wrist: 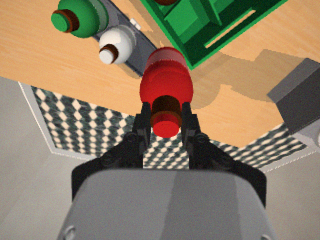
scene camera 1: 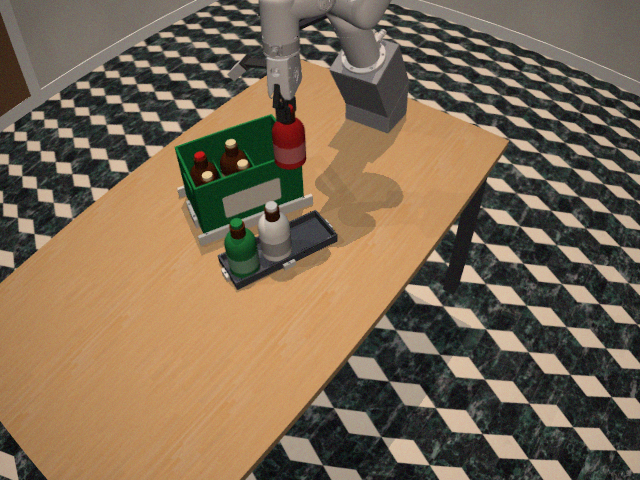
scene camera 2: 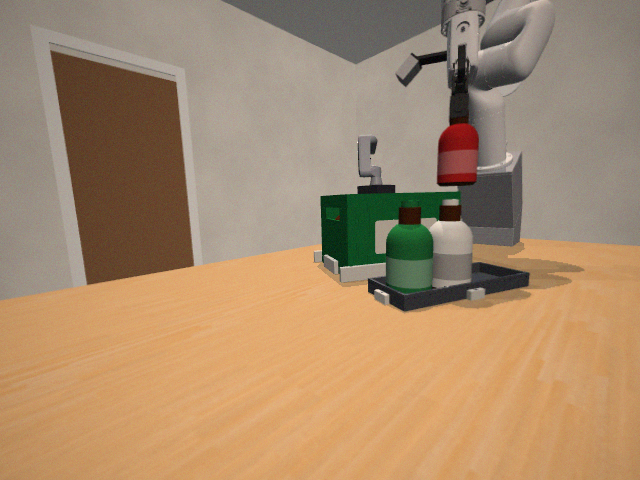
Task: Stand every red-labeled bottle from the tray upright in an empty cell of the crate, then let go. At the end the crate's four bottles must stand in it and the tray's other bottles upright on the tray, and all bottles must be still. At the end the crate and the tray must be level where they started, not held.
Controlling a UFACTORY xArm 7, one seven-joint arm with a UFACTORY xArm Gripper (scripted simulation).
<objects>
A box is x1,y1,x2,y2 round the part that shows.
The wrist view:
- my gripper: [56,102,277,239]
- white-labeled bottle: [99,25,135,63]
</objects>
